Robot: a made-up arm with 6 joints. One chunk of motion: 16 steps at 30 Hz.
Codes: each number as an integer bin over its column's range. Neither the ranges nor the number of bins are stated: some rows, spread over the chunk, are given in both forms.
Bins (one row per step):
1: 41 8 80 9 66 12
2: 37 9 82 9 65 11
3: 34 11 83 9 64 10
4: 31 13 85 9 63 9
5: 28 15 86 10 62 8
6: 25 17 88 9 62 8
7: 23 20 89 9 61 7
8: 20 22 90 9 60 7
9: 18 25 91 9 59 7
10: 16 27 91 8 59 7
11: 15 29 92 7 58 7
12: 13 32 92 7 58 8
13: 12 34 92 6 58 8
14: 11 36 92 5 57 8
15: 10 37 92 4 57 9
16: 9 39 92 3 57 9
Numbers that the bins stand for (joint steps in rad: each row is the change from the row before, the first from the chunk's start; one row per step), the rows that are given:
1: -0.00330 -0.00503 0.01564 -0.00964 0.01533 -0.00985
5: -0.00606 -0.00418 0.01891 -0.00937 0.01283 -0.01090
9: -0.00818 -0.00297 0.02164 -0.00964 0.01095 -0.01116
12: -0.00924 -0.00212 0.02218 -0.01016 0.01032 -0.01090
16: -0.01009 -0.00127 0.02218 -0.01121 0.00970 -0.01064
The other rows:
2: -0.00415 -0.00491 0.01673 -0.00964 0.01471 -0.01011
3: -0.00479 -0.00467 0.01727 -0.00964 0.01408 -0.01037
4: -0.00542 -0.00442 0.01836 -0.00964 0.01345 -0.01064
6: -0.00670 -0.00394 0.02000 -0.00964 0.01283 -0.01090
7: -0.00712 -0.00358 0.02055 -0.00964 0.01220 -0.01116
8: -0.00776 -0.00333 0.02109 -0.00964 0.01158 -0.01116
10: -0.00861 -0.00273 0.02164 -0.00990 0.01095 -0.01116
11: -0.00882 -0.00248 0.02218 -0.01016 0.01032 -0.01116
13: -0.00945 -0.00188 0.02218 -0.01042 0.01032 -0.01090
14: -0.00967 -0.00164 0.02218 -0.01069 0.00970 -0.01090
15: -0.00988 -0.00152 0.02218 -0.01095 0.00970 -0.01064

